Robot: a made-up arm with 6 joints.
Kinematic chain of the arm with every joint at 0, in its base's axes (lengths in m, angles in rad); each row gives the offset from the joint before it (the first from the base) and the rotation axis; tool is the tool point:
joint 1: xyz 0 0 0.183 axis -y
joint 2: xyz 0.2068 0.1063 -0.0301 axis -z
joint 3: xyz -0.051 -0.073 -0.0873 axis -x
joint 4: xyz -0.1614 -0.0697 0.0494 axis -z
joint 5: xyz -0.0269 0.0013 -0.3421 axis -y
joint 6: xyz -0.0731 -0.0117 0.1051 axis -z
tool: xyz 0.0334 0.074 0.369
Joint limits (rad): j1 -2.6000..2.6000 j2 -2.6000..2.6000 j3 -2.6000..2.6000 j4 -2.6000..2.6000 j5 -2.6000..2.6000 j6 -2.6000..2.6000
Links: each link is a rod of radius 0.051 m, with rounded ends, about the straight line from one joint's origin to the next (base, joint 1, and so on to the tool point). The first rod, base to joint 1, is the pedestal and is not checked.
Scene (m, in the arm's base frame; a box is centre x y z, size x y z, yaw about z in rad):
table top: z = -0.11
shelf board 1: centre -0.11 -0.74 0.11 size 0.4 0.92 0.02 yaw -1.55
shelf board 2: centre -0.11 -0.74 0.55 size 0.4 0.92 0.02 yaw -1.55
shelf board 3: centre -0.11 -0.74 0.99 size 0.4 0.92 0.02 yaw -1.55
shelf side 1: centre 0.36 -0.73 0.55 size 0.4 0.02 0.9 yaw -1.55
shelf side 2: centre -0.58 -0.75 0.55 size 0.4 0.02 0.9 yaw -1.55
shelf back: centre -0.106 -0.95 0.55 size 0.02 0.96 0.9 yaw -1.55
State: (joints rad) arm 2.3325 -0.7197 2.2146 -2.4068 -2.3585 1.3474
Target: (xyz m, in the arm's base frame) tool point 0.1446 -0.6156 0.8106
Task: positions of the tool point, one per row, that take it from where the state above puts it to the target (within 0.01 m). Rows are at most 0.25 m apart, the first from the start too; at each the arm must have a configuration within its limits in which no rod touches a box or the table.
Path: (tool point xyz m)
1: -0.2847 -0.6562 0.3169
2: -0.2641 -0.6187 0.3219
3: -0.2706 -0.5640 0.3309
4: -0.2985 -0.4927 0.3344
5: -0.3376 -0.4052 0.3279
6: -0.2725 -0.4347 0.5167
7: -0.1615 -0.4190 0.6782
8: -0.0154 -0.3792 0.7805
9: 0.1389 -0.3413 0.8106
10: 0.1624 -0.4597 0.8119
11: 0.1611 -0.5548 0.8067
12: 0.1446 -0.6156 0.8106

